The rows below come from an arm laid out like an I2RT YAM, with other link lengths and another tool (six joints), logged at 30 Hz.
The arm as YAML. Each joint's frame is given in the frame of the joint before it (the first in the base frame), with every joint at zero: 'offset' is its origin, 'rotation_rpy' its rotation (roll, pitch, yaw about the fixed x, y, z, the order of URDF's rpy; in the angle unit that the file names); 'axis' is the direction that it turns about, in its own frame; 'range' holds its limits. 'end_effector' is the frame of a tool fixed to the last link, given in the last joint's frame.
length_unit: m
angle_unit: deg
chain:
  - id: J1
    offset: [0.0, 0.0, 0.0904]
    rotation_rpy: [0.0, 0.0, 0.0]
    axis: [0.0, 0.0, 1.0]
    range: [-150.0, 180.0]
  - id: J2
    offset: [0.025, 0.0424, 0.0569]
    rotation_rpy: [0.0, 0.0, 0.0]
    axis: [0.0, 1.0, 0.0]
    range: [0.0, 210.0]
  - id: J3
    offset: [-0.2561, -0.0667, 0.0]
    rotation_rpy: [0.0, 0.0, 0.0]
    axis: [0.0, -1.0, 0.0]
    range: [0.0, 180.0]
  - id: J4
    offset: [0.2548, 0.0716, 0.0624]
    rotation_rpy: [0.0, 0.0, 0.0]
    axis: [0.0, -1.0, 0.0]
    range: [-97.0, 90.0]
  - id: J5
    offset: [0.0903, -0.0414, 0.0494]
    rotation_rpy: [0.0, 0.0, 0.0]
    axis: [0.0, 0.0, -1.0]
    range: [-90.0, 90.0]
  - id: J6
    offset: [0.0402, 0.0, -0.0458]
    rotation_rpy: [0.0, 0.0, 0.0]
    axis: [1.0, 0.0, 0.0]
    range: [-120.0, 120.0]
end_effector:
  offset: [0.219, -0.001, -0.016]
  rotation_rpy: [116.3, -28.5, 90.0]
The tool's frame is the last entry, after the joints.
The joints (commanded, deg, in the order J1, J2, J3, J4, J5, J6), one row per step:
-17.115, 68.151, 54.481, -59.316, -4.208, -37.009
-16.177, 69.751, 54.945, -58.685, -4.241, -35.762
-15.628, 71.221, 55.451, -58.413, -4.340, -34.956
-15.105, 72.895, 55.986, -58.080, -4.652, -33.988
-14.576, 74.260, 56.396, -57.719, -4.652, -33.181
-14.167, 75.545, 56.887, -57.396, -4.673, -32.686
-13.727, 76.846, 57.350, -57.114, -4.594, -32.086
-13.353, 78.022, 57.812, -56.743, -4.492, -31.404
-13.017, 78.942, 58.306, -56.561, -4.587, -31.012
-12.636, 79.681, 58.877, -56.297, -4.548, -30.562
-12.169, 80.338, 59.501, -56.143, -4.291, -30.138
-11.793, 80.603, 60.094, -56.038, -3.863, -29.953
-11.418, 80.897, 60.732, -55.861, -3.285, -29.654
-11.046, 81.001, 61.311, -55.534, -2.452, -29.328
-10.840, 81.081, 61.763, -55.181, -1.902, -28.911
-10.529, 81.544, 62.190, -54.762, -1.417, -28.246
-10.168, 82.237, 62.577, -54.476, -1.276, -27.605
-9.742, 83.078, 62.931, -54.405, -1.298, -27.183
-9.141, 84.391, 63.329, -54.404, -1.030, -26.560
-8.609, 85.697, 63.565, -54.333, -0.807, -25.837
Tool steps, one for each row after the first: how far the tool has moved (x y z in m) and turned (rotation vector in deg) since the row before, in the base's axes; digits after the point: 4 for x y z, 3 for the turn. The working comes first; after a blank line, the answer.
Tool pose at each row, in the base's axes (x y z in m, rotation vector in deg; the steps are taken from these numbers as rounded here):
0.2777, -0.0703, 0.0486, -129.603, -113.397, 7.072
0.2822, -0.0663, 0.0452, -129.271, -112.683, 7.003
0.2848, -0.0635, 0.0419, -128.823, -111.950, 7.164
0.2877, -0.0598, 0.0378, -128.301, -110.942, 7.123
0.2901, -0.0575, 0.0343, -128.017, -110.229, 7.365
0.2929, -0.0558, 0.0315, -127.685, -109.828, 7.597
0.2950, -0.0542, 0.0284, -127.422, -109.282, 7.988
0.2979, -0.0532, 0.0258, -127.432, -108.686, 8.199
0.3005, -0.0515, 0.0244, -127.190, -108.461, 8.208
0.3044, -0.0503, 0.0244, -127.254, -108.409, 8.073
0.3080, -0.0496, 0.0248, -127.393, -108.491, 8.183
0.3118, -0.0503, 0.0269, -127.757, -108.929, 8.281
0.3161, -0.0516, 0.0293, -128.371, -109.270, 8.417
0.3211, -0.0542, 0.0326, -129.375, -109.714, 8.561
0.3255, -0.0563, 0.0353, -130.348, -109.816, 8.380
0.3295, -0.0573, 0.0360, -131.149, -109.551, 8.332
0.3325, -0.0562, 0.0350, -131.377, -109.176, 8.283
0.3339, -0.0537, 0.0327, -131.021, -108.943, 8.525
0.3341, -0.0512, 0.0278, -130.578, -108.393, 9.495
0.3335, -0.0488, 0.0222, -130.192, -107.605, 10.462

0.0045, 0.0040, -0.0034, 0.544, 0.460, -0.243
0.0026, 0.0028, -0.0033, 0.513, 0.636, -0.196
0.0029, 0.0037, -0.0041, 0.771, 0.703, -0.324
0.0024, 0.0023, -0.0035, 0.367, 0.585, -0.249
0.0028, 0.0017, -0.0028, 0.264, 0.460, -0.064
0.0021, 0.0016, -0.0031, 0.208, 0.571, -0.160
0.0029, 0.0010, -0.0026, 0.148, 0.373, -0.311
0.0026, 0.0017, -0.0014, 0.238, 0.227, -0.024
0.0039, 0.0012, 0.0000, 0.047, -0.073, -0.065
0.0036, 0.0007, 0.0004, -0.171, -0.053, -0.003
0.0038, -0.0007, 0.0021, -0.453, -0.333, 0.098
0.0043, -0.0013, 0.0024, -0.582, -0.393, -0.052
0.0050, -0.0026, 0.0033, -0.866, -0.630, -0.150
0.0044, -0.0021, 0.0027, -0.549, -0.616, -0.340
0.0040, -0.0010, 0.0007, -0.350, -0.304, -0.460
0.0030, 0.0011, -0.0010, 0.046, 0.028, -0.294
0.0014, 0.0025, -0.0023, 0.207, 0.396, 0.026
0.0002, 0.0025, -0.0049, 0.056, 0.930, -0.070
-0.0006, 0.0024, -0.0056, 0.115, 1.005, -0.223

